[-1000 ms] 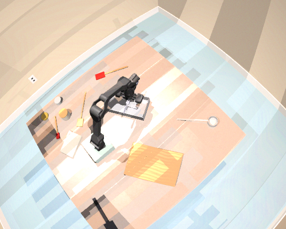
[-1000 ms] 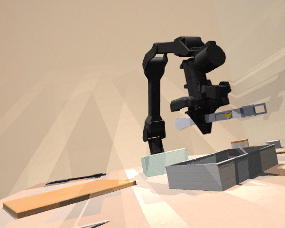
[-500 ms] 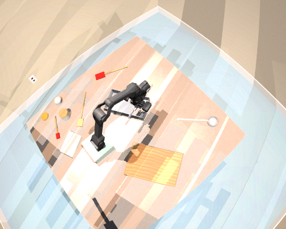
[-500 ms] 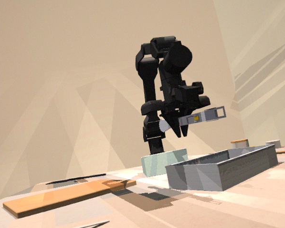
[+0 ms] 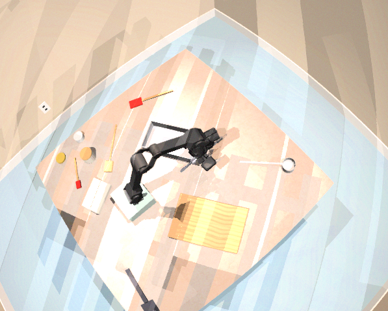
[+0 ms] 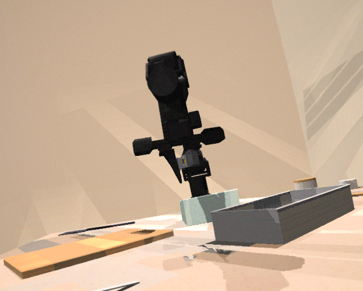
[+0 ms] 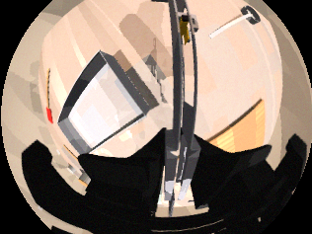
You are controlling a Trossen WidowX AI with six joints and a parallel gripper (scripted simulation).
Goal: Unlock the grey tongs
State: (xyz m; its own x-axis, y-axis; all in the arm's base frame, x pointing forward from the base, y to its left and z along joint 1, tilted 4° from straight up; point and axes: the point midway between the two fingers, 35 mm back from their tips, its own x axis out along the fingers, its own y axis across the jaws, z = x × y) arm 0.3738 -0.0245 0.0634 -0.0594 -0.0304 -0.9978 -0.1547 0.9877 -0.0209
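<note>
Right now the wooden board is 130 mm behind my gripper tip, 270 mm to the right of it and 120 mm below it. From my gripper tip the other things lie so: grey roasting tin (50 mm behind, 210 mm to the left, 100 mm below); jar (520 mm behind, 420 mm to the left, 90 mm below); red spatula (40 mm behind, 560 mm to the left, 120 mm below).
</note>
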